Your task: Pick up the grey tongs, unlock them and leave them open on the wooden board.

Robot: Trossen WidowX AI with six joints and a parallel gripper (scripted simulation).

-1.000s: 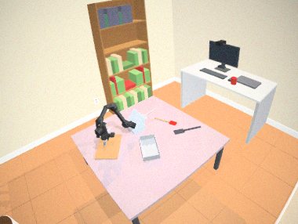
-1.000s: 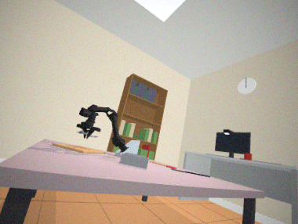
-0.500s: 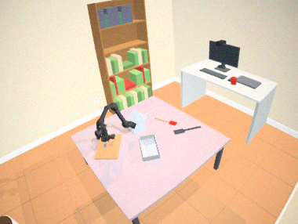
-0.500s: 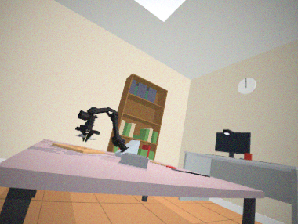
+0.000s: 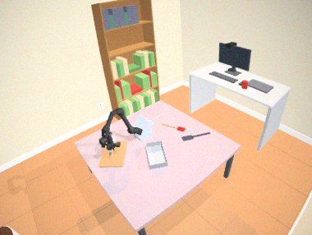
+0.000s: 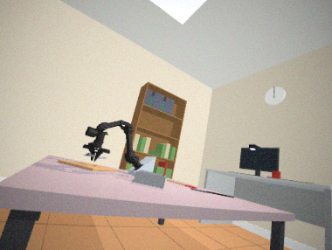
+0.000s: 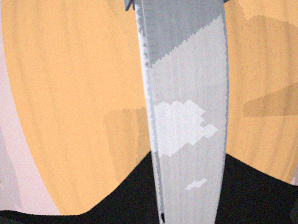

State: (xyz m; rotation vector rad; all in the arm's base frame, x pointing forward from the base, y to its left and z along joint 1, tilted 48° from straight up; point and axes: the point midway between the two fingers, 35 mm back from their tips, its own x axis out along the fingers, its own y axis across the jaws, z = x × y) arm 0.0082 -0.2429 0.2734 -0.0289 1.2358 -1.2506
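Now: gripper tip 4 cm above the wooden board. From my gripper tip the other things lie so: grey roasting tin 34 cm ahead, 28 cm to the left, 2 cm below.
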